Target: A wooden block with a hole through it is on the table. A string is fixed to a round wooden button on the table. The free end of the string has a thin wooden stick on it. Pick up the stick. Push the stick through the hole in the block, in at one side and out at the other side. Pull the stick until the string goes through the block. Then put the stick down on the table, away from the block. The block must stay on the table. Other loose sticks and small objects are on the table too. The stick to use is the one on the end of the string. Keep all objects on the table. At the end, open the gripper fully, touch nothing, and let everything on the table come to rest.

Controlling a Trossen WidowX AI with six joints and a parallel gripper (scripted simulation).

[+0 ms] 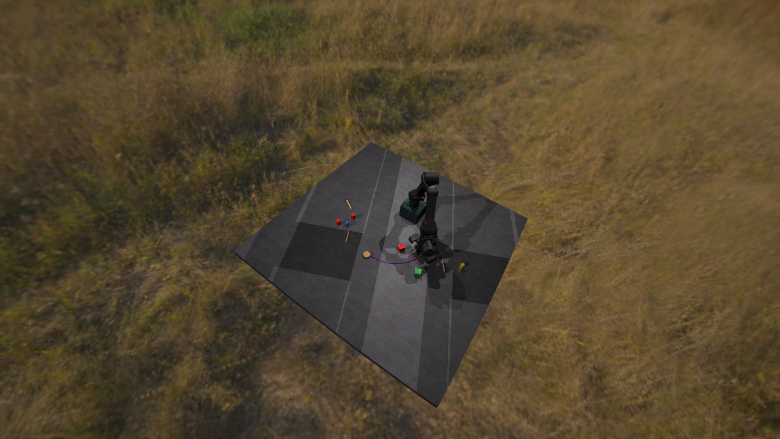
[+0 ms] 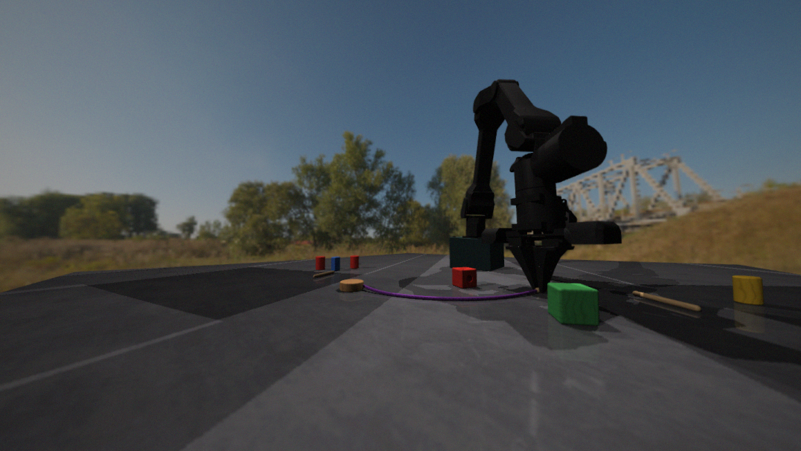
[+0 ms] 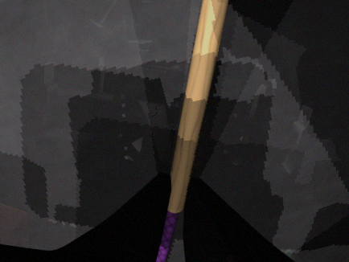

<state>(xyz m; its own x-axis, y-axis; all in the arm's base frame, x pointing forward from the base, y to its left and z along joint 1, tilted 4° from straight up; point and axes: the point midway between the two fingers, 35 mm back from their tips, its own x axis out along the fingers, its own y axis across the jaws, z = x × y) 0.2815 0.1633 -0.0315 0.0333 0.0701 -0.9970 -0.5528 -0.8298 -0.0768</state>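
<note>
Now: gripper tip 110 mm short of the green block, 30 mm to the right of it and 10 mm below it. Also, from my gripper tip: red block (120 mm to the right, 10 mm above); then thin wooden stick (10 mm to the left, 10 mm behind); then loose stick (130 mm to the left, 20 mm behind).
</note>
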